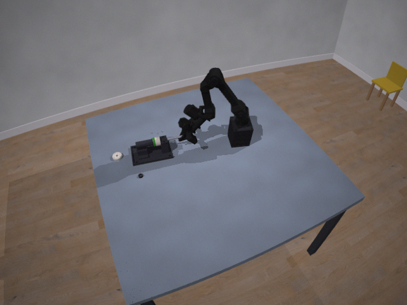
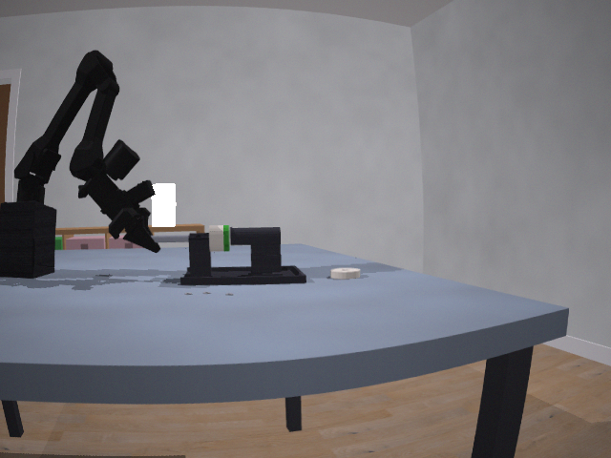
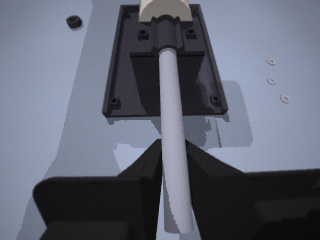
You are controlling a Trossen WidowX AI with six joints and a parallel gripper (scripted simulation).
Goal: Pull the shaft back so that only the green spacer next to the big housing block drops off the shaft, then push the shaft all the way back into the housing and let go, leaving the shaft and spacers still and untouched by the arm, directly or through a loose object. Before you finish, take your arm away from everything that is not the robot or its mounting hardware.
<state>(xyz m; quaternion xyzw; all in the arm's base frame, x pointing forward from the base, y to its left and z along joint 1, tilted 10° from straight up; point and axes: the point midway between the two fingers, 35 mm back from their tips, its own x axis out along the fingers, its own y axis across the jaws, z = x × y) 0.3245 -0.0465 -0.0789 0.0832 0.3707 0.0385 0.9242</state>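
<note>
My gripper is now 70 mm short of the grey shaft. Also, from my hand: green spacer 160 mm ahead; white spacer 150 mm ahead; black ring 270 mm ahead, 160 mm to the left, 80 mm below.
</note>
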